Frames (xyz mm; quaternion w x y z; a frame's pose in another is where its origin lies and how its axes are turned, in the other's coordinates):
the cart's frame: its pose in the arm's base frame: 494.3 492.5 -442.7 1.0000 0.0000 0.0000 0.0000
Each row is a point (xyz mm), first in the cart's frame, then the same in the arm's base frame.
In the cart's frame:
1: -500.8 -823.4 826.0
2: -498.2 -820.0 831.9
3: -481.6 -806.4 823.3
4: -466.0 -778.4 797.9
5: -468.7 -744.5 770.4
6: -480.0 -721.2 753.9
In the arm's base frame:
1: -6.5 -330.9 383.3
2: -3.9 -327.5 389.2
3: 12.7 -313.9 380.6
4: 28.3 -285.9 355.2
5: 25.6 -252.0 327.7
6: 14.3 -228.7 311.2

